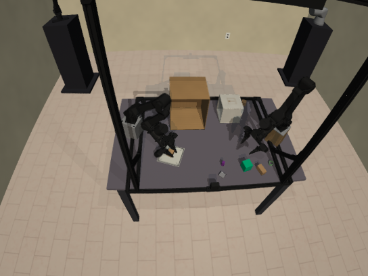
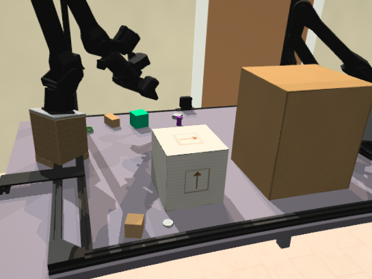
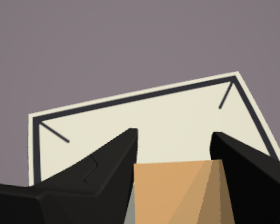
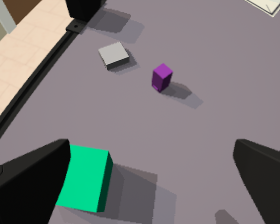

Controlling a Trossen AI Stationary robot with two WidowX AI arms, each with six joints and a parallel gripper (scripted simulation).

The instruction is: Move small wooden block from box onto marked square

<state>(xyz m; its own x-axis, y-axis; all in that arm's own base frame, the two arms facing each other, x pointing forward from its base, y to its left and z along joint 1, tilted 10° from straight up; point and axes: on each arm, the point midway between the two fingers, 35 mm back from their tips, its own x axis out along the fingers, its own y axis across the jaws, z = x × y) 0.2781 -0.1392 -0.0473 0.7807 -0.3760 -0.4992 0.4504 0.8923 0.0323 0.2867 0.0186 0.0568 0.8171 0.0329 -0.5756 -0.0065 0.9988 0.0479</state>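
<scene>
Right now the marked square is 4 cm below my left hand. The rest, counted from my left hand: purple piece (32 cm to the right, 6 cm behind, 3 cm below); then box floor (32 cm ahead, 9 cm to the right, 4 cm below); then grey piece (31 cm to the right, 13 cm behind, 4 cm below).
</scene>
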